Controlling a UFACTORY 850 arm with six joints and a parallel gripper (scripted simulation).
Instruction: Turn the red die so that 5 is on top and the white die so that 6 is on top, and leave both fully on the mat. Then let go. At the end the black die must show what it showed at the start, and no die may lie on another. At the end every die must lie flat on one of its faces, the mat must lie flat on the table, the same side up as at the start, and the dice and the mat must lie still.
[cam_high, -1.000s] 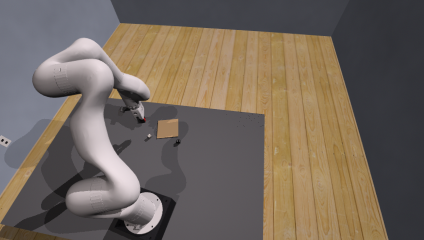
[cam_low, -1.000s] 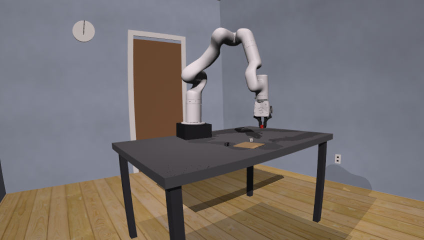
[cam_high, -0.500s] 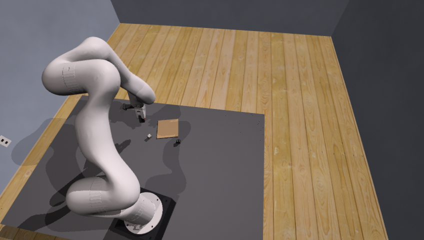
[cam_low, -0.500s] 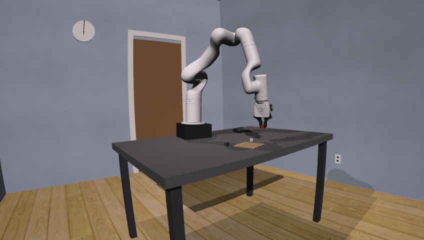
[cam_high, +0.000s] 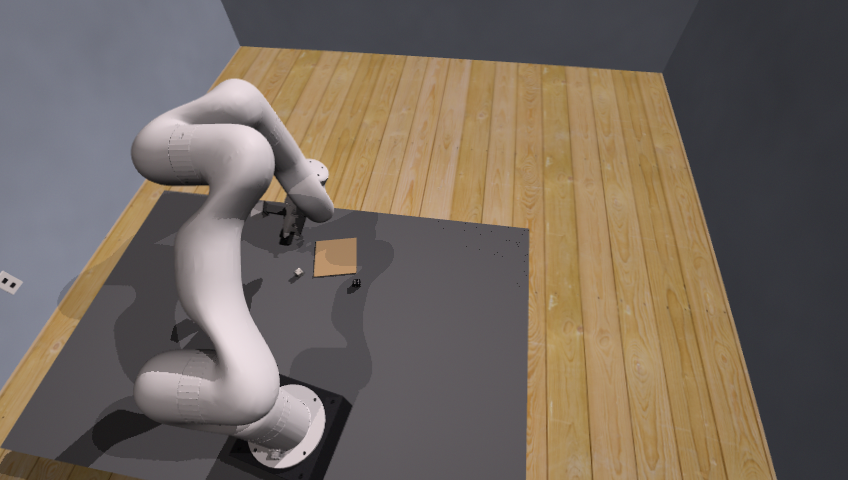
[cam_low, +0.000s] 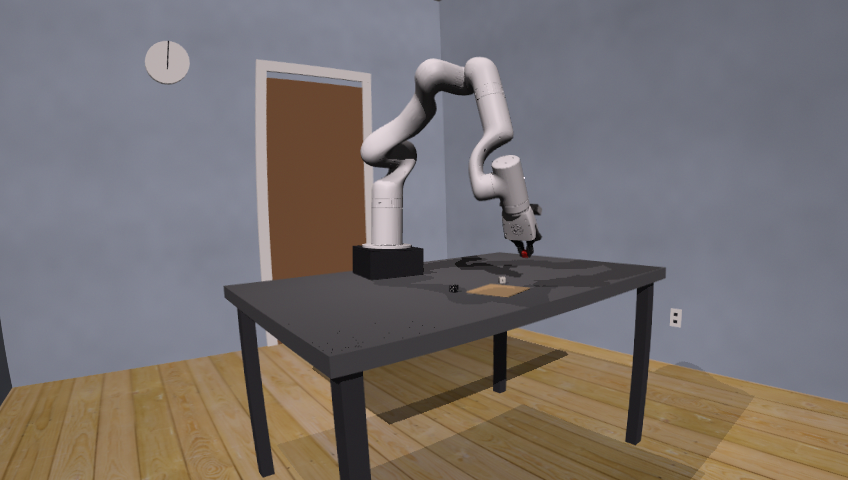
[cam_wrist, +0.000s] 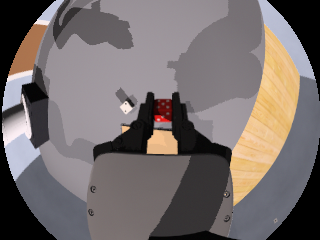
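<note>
My gripper is now 1 cm above the red die. From my hand the other things lie so: tan mat 14 cm to the right, 11 cm below; then white die 10 cm below, 7 cm behind, 3 cm to the right; then black die 23 cm to the right, 10 cm below, 10 cm behind.
</note>
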